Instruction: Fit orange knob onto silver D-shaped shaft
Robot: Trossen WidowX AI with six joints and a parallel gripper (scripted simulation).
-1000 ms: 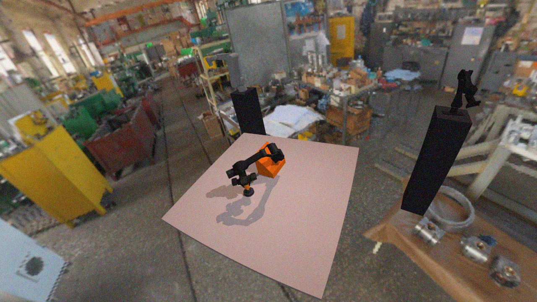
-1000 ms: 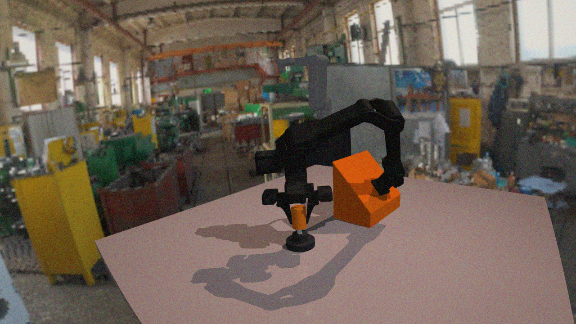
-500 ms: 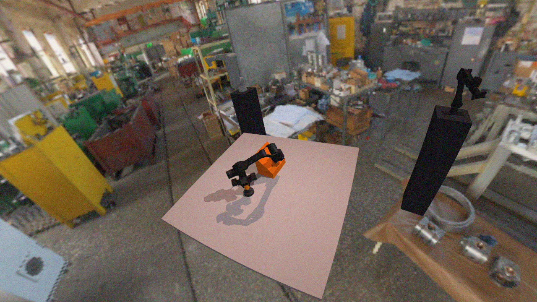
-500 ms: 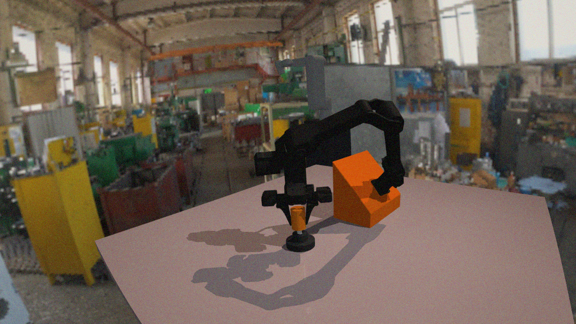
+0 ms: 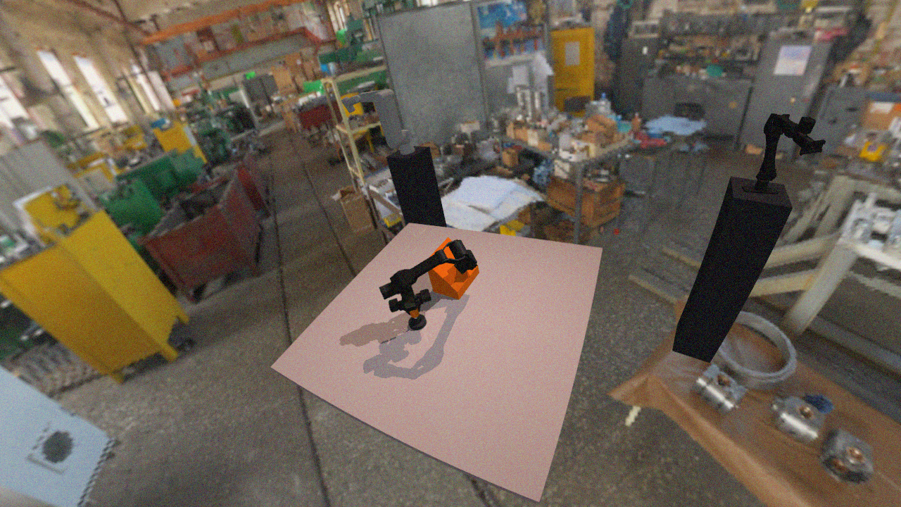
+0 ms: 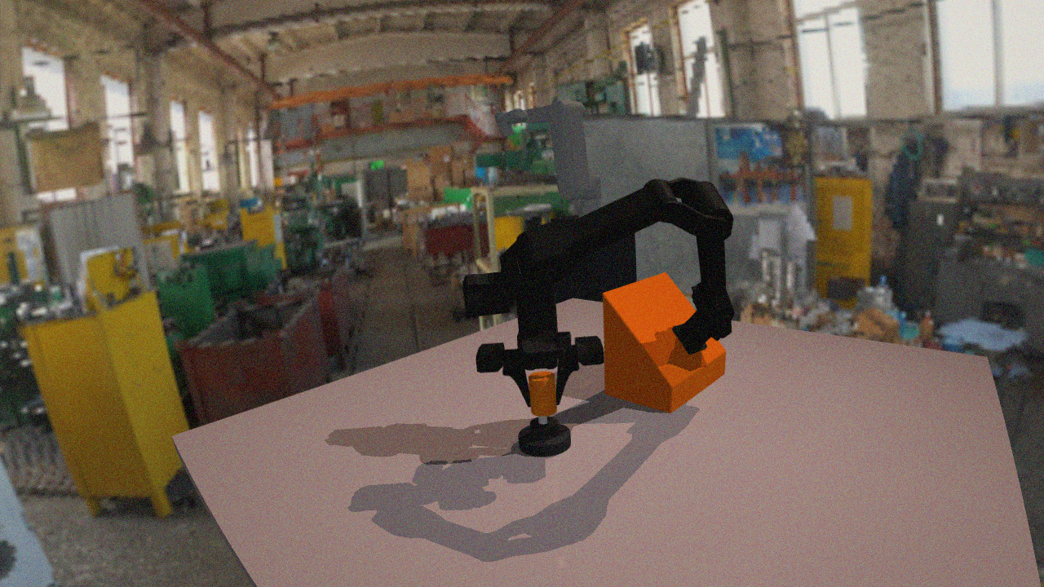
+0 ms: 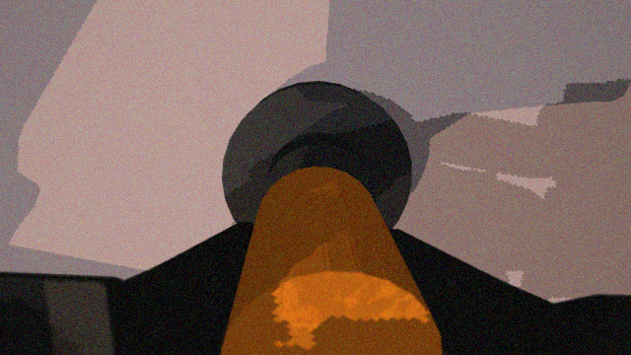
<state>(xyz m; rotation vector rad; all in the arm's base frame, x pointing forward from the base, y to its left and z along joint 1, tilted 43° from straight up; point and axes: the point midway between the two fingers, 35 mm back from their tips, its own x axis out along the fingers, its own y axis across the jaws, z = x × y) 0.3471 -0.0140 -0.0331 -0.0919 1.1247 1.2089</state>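
The black round pedestal is 4 cm below my gripper tip. From my gripper tip the other things lie so: orange knob (3 cm above).
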